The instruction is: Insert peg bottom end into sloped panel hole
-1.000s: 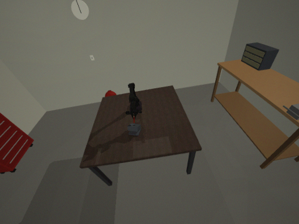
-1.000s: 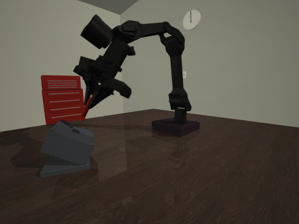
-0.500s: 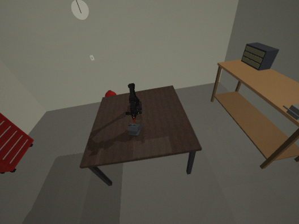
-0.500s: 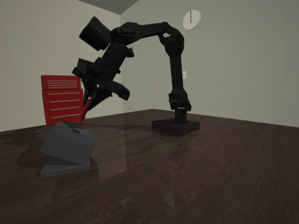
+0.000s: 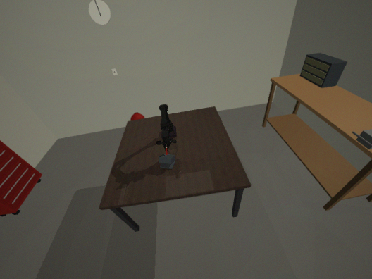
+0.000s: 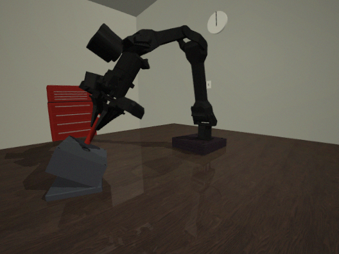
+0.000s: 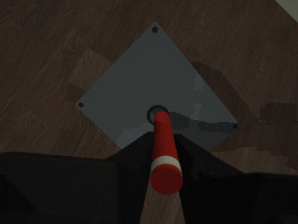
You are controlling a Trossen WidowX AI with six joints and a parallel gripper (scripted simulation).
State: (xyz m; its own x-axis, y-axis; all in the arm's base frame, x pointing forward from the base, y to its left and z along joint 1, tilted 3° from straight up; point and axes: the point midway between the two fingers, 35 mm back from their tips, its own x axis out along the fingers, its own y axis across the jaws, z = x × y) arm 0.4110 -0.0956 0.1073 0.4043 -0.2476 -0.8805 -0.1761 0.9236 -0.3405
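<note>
My gripper tip is 7 cm above the grey sloped panel block, 3 cm short of it and 2 cm to the left of it. From my gripper tip the other things lie so: red peg 1 cm behind, 1 cm above.
</note>
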